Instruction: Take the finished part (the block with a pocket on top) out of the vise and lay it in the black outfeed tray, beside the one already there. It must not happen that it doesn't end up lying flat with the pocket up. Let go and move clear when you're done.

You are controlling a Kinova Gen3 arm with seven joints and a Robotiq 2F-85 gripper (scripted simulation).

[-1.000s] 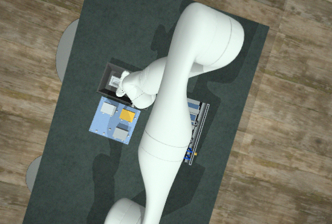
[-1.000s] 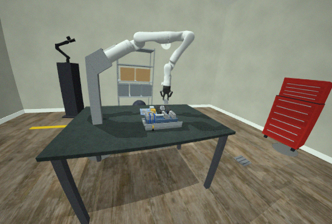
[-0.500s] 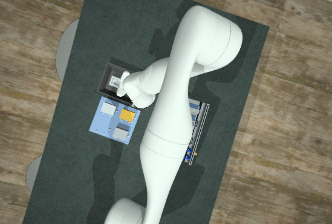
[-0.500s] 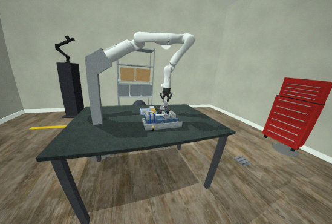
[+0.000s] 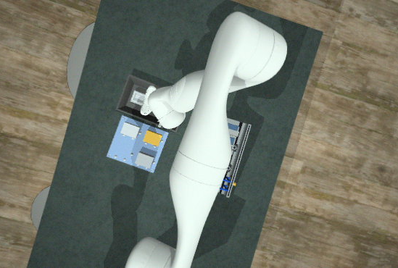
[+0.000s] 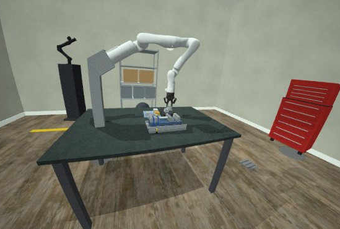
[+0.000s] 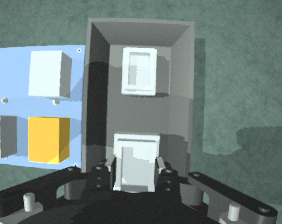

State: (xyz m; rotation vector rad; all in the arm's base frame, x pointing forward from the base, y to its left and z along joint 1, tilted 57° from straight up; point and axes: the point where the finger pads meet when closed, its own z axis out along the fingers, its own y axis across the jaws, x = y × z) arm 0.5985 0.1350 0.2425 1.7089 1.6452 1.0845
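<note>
My hand is 12 cm past the orange block and 9 cm above it. From my hand the other things lie so: light blue fixture plate 17 cm behind, 3 cm to the left, 11 cm below; then vise 7 cm behind, 25 cm to the right, 7 cm below.
</note>
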